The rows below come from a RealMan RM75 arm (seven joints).
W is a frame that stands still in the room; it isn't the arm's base.
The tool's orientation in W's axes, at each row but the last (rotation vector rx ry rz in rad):
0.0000, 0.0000, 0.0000
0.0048, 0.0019, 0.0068
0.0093, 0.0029, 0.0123
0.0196, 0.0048, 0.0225
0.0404, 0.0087, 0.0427
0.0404, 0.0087, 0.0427
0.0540, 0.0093, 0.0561
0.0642, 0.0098, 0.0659
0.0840, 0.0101, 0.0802
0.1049, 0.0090, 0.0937
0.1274, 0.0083, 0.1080
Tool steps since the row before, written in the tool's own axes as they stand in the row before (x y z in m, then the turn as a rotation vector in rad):
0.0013, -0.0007, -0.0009, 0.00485, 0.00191, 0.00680
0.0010, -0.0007, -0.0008, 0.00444, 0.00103, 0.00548
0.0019, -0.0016, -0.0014, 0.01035, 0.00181, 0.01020
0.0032, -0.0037, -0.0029, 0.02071, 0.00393, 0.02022
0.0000, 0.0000, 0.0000, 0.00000, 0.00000, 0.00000
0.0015, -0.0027, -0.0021, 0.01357, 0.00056, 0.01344
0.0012, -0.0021, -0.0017, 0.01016, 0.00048, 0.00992
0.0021, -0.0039, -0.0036, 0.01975, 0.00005, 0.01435
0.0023, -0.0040, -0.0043, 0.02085, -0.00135, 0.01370
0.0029, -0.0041, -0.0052, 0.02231, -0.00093, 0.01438
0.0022, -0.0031, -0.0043, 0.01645, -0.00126, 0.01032
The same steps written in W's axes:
0.0013, -0.0007, -0.0009, 0.00485, 0.00191, 0.00680
0.0010, -0.0007, -0.0008, 0.00444, 0.00103, 0.00548
0.0019, -0.0016, -0.0014, 0.01036, 0.00184, 0.01019
0.0033, -0.0036, -0.0030, 0.02072, 0.00400, 0.02020
0.0000, 0.0000, 0.0000, 0.00000, 0.00000, 0.00000
0.0016, -0.0025, -0.0022, 0.01366, 0.00060, 0.01334
0.0013, -0.0019, -0.0018, 0.01022, 0.00052, 0.00985
0.0023, -0.0035, -0.0039, 0.01987, 0.00044, 0.01417
0.0026, -0.0034, -0.0046, 0.02107, -0.00081, 0.01340
0.0032, -0.0032, -0.0056, 0.02250, -0.00032, 0.01411
0.0025, -0.0023, -0.0047, 0.01664, -0.00077, 0.01005

